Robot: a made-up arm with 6 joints. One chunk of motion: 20 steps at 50 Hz.
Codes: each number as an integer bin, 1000 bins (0 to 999) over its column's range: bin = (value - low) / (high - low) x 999, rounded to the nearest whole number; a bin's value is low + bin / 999 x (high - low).
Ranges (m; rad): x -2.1..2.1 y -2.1..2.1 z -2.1..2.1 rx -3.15..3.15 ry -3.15..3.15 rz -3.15..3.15
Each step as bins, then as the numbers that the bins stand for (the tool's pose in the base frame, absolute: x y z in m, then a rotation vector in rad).
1 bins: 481 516 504 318 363 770
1 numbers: -0.0778 0.0694 0.0189 -1.1446 -0.8608 1.7059
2 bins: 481 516 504 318 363 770
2 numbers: -0.0778 0.0694 0.0189 -1.1446 -0.8608 1.7059
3 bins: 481 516 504 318 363 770
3 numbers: -0.0778 0.0694 0.0189 -1.1446 -0.8608 1.7059
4 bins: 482 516 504 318 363 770
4 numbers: -0.0736 0.0694 0.0189 -1.1446 -0.8608 1.7059
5 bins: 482 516 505 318 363 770
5 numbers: -0.0736 0.0694 0.0231 -1.1446 -0.8608 1.7059
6 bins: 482 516 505 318 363 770
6 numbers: -0.0736 0.0694 0.0231 -1.1446 -0.8608 1.7059
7 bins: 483 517 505 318 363 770
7 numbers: -0.0694 0.0736 0.0231 -1.1446 -0.8608 1.7059
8 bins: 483 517 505 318 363 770
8 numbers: -0.0694 0.0736 0.0231 -1.1446 -0.8608 1.7059
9 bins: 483 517 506 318 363 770
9 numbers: -0.0694 0.0736 0.0273 -1.1446 -0.8608 1.7059
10 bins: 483 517 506 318 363 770
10 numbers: -0.0694 0.0736 0.0273 -1.1446 -0.8608 1.7059
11 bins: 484 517 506 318 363 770
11 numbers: -0.0652 0.0736 0.0273 -1.1446 -0.8608 1.7059
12 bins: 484 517 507 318 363 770
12 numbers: -0.0652 0.0736 0.0315 -1.1446 -0.8608 1.7059
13 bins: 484 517 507 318 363 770
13 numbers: -0.0652 0.0736 0.0315 -1.1446 -0.8608 1.7059
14 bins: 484 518 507 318 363 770
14 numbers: -0.0652 0.0778 0.0315 -1.1446 -0.8608 1.7059
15 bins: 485 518 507 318 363 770
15 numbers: -0.0610 0.0778 0.0315 -1.1446 -0.8608 1.7059
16 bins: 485 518 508 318 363 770
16 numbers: -0.0610 0.0778 0.0357 -1.1446 -0.8608 1.7059
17 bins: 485 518 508 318 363 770
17 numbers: -0.0610 0.0778 0.0357 -1.1446 -0.8608 1.7059
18 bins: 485 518 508 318 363 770
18 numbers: -0.0610 0.0778 0.0357 -1.1446 -0.8608 1.7059
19 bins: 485 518 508 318 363 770
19 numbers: -0.0610 0.0778 0.0357 -1.1446 -0.8608 1.7059
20 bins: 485 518 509 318 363 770
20 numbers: -0.0610 0.0778 0.0399 -1.1446 -0.8608 1.7059
